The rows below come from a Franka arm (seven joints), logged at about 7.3 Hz.
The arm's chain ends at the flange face. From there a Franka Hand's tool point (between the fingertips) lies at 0.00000 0.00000 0.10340 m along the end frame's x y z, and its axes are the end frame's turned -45 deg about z.
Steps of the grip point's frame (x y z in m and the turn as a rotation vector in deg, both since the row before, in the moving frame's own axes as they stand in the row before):
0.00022 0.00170 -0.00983 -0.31 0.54 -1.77
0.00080 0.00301 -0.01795 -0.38 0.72 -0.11
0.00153 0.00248 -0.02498 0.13 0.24 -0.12
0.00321 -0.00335 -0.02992 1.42 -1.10 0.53
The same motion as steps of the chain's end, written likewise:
0.00028 0.00136 -0.00982 0.16 0.60 -1.77
0.00129 0.00200 -0.01794 0.24 0.78 -0.11
0.00270 0.00114 -0.02498 0.26 0.08 -0.12
0.00311 -0.00422 -0.02987 0.23 -1.78 0.53

